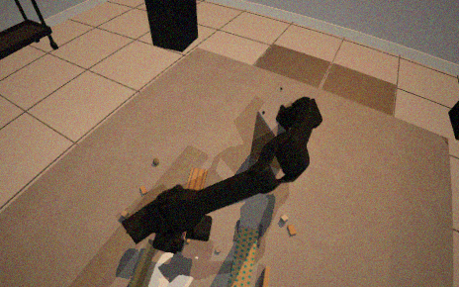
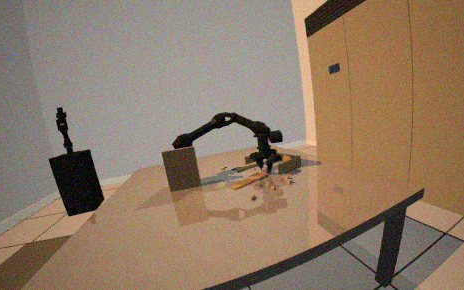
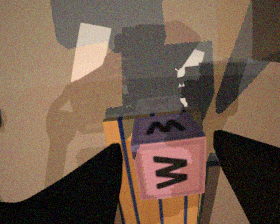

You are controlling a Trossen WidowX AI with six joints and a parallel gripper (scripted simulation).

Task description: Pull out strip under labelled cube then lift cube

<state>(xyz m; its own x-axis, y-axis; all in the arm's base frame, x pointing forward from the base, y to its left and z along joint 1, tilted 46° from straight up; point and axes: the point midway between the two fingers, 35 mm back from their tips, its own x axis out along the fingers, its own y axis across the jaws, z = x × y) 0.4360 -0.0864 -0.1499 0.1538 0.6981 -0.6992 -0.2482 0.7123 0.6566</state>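
My gripper tip is now 1 cm below the labelled cube.
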